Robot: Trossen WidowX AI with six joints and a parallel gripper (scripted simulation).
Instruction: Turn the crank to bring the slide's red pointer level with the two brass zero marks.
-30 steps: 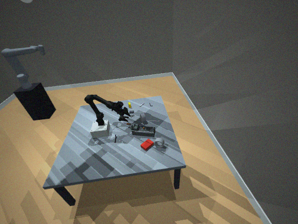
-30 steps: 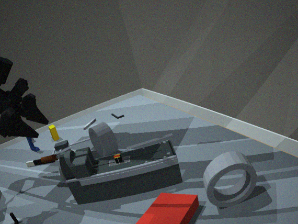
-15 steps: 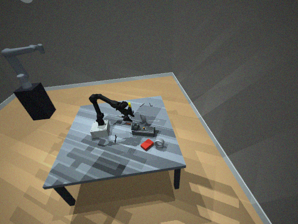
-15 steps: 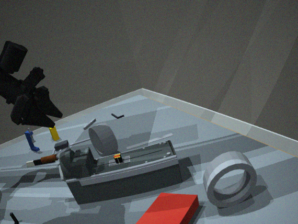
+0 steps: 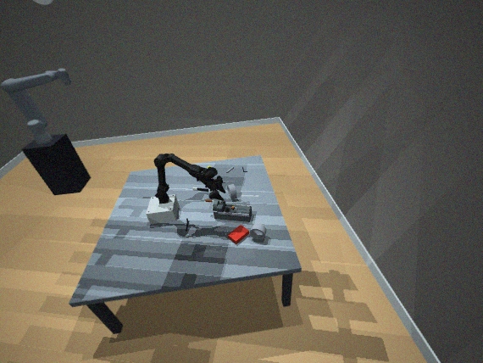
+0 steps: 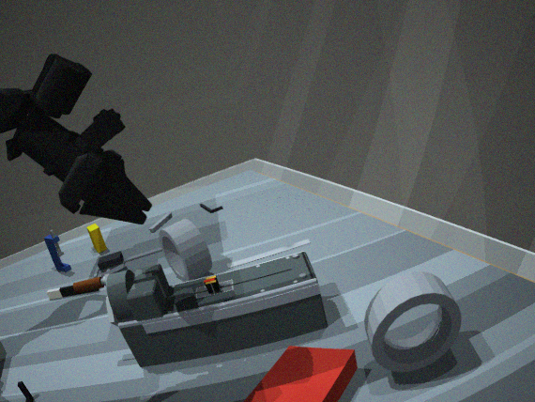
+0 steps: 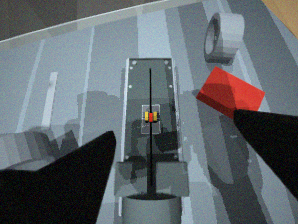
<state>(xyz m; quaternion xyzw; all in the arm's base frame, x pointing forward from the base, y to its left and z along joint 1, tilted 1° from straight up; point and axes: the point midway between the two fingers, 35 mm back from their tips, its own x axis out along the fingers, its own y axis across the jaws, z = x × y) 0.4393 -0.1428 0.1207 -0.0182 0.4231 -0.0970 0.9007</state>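
Right now the brown handle is 120 mm behind my gripper tip, 70 mm to the left of it and 80 mm below it. Round my gripper tip: yellow block: 130 mm behind, 600 mm to the left, 170 mm below; then blue clamp: 250 mm behind, 550 mm to the left, 140 mm below; then red pointer: 50 mm ahead, 110 mm below.
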